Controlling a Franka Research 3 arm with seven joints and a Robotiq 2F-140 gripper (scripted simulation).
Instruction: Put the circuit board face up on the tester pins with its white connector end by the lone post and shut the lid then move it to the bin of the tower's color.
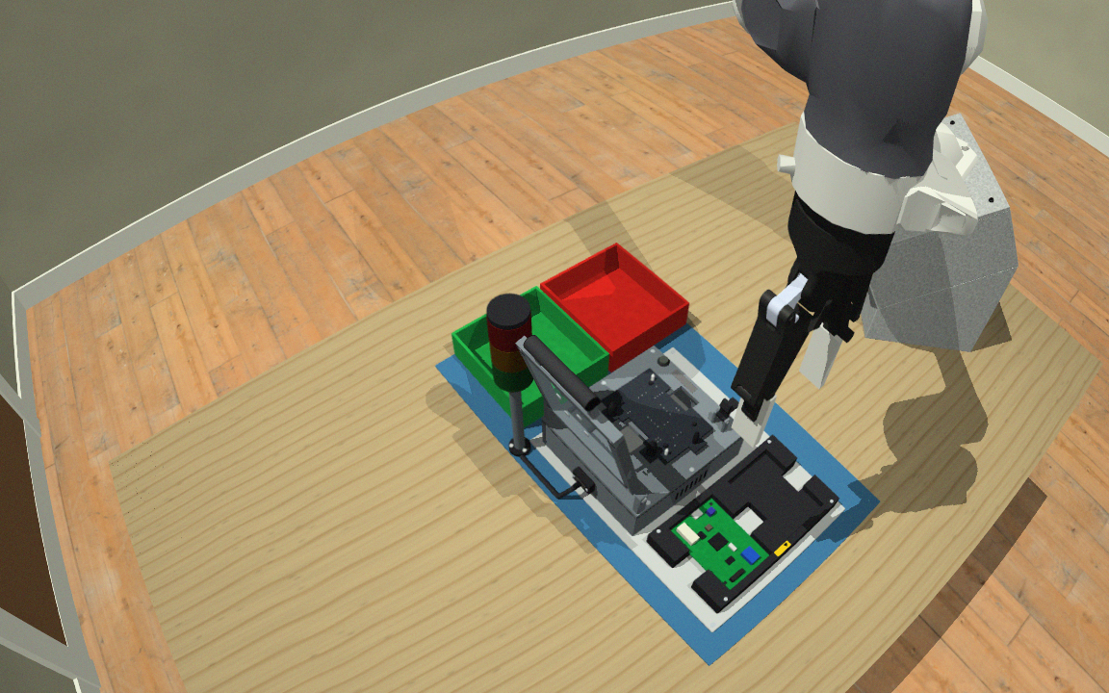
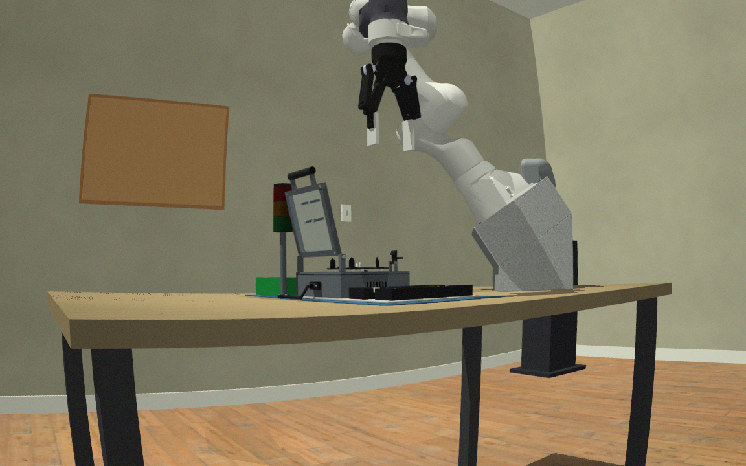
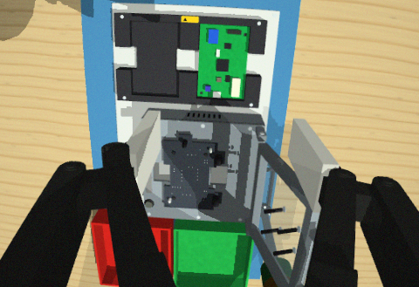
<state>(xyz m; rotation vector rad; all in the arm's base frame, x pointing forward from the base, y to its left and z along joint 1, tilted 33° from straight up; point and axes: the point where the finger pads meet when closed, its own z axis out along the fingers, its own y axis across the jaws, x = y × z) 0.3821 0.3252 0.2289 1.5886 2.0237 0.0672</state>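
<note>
Now: the green circuit board 310 mm below my hand. The rest, counted from my hand: clear lid (150 mm to the right, 150 mm below, 110 mm ahead); then latch hook (240 mm below, 130 mm to the right, 80 mm behind); then tester plate (260 mm below, 170 mm to the right, 10 mm behind).
</note>
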